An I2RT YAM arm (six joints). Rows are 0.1 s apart.
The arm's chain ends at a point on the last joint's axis. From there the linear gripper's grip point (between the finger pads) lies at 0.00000 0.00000 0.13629 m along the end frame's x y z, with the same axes.
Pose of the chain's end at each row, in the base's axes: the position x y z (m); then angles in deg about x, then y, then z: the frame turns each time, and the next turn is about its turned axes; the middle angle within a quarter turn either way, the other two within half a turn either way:
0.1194 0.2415 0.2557 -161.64 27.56 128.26
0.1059 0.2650 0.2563 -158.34 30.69 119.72
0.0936 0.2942 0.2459 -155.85 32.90 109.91
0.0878 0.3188 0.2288 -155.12 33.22 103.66
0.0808 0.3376 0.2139 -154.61 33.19 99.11
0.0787 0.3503 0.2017 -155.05 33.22 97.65
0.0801 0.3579 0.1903 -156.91 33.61 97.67
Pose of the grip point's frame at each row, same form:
0.1825 0.2796 0.1410 -161.64 27.56 128.26
0.1755 0.3083 0.1474 -158.34 30.69 119.72
0.1676 0.3410 0.1415 -155.85 32.90 109.91
0.1625 0.3668 0.1254 -155.12 33.22 103.66
0.1554 0.3865 0.1109 -154.61 33.19 99.11
0.1534 0.3984 0.0983 -155.05 33.22 97.65
0.1555 0.4024 0.0859 -156.91 33.61 97.67

